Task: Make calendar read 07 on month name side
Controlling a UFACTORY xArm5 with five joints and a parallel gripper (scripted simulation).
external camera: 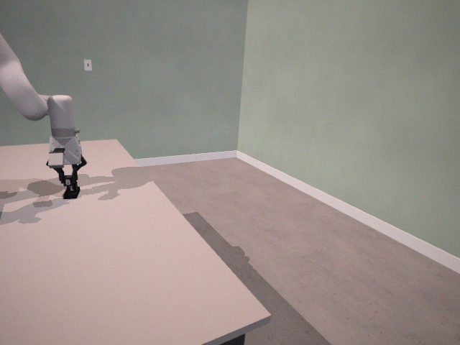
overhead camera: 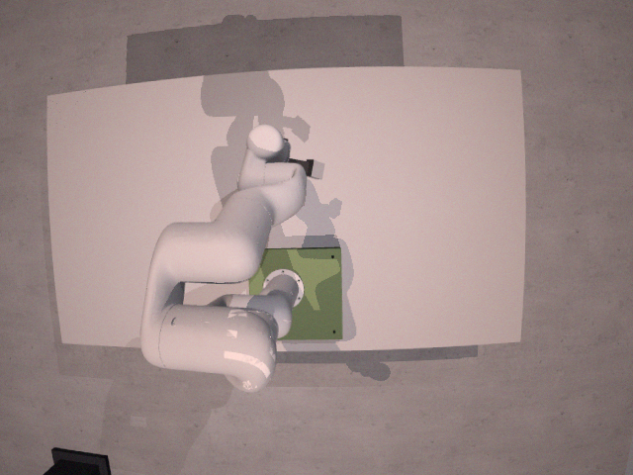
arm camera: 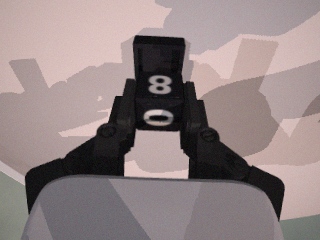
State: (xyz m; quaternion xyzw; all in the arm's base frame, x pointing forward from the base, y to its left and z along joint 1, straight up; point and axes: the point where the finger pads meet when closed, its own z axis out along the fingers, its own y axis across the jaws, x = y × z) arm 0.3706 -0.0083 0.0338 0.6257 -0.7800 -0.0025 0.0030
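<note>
Now: the black cube 1 cm below my hand. From my hand the other things lie so: black calendar tray: 7 cm below, 2 cm to the left.
</note>
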